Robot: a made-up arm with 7 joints.
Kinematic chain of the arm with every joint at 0, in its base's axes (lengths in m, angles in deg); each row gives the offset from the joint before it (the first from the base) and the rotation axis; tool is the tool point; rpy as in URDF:
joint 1: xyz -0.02 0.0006 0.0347 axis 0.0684 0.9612 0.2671
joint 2: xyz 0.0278 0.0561 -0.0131 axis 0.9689 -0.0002 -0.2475
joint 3: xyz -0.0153 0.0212 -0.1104 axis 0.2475 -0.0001 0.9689
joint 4: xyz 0.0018 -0.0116 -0.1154 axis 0.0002 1 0
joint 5: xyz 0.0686 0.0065 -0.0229 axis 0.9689 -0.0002 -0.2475
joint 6: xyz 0.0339 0.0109 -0.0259 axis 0.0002 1 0
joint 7: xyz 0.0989 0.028 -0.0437 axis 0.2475 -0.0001 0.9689
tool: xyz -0.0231 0.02 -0.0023 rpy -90 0 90
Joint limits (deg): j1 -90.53..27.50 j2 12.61..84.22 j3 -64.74..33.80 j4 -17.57..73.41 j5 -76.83..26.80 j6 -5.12..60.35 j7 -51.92..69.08
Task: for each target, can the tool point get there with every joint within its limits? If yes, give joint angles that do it. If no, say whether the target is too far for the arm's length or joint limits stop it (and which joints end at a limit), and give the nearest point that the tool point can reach.
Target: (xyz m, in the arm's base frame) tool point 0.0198 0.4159 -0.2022
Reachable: yes | joints 6.86 54.32 21.74 47.71 -34.46 15.72 52.87
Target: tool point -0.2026 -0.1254 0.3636
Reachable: no: joint limits stop it (at a limit: joint 1, joint 2, joint 4, joint 5, joint 6, joint 7) | nearest point -0.0277 0.1884 0.3522 | short by 0.359 m
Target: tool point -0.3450 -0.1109 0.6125
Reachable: no: too far | nearest point -0.0434 0.1971 0.3455 | short by 0.507 m
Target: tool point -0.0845 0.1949 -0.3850
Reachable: yes | joints 15.88 24.83 -29.90 36.93 -46.89 2.58 -10.50
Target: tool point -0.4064 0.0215 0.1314
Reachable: no: joint limits stop it (at a limit: joint 1, joint 2, joint 3, joint 4, joint 5, joint 6, joint 7) | nearest point -0.3375 0.1167 -0.2046 | short by 0.356 m
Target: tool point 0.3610 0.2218 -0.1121
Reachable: yes | joints -55.46 40.02 -51.85 49.49 6.12 21.80 16.80
